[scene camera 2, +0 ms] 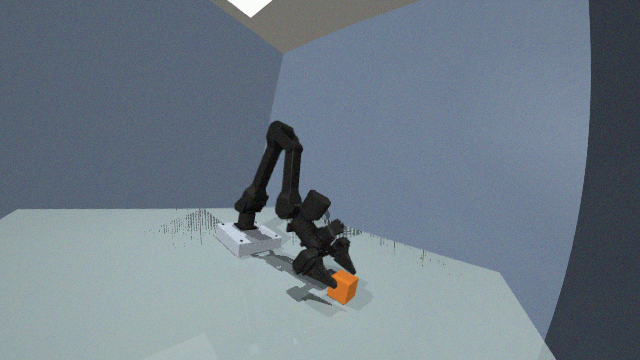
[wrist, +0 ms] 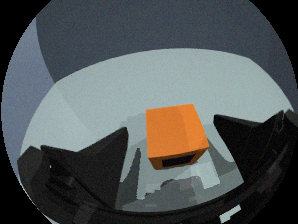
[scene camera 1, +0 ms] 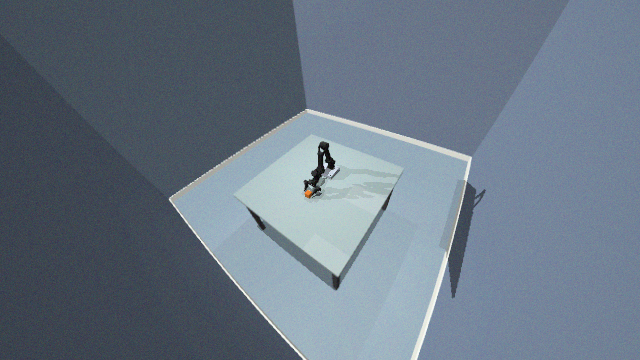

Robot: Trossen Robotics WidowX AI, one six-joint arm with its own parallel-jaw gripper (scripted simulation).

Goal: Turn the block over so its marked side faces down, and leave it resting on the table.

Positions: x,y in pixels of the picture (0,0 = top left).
Scene:
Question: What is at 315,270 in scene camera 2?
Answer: My gripper.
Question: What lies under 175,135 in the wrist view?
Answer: An orange block.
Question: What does my gripper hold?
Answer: Nothing.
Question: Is my gripper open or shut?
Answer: Open.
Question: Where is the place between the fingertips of my gripper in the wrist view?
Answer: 173,125

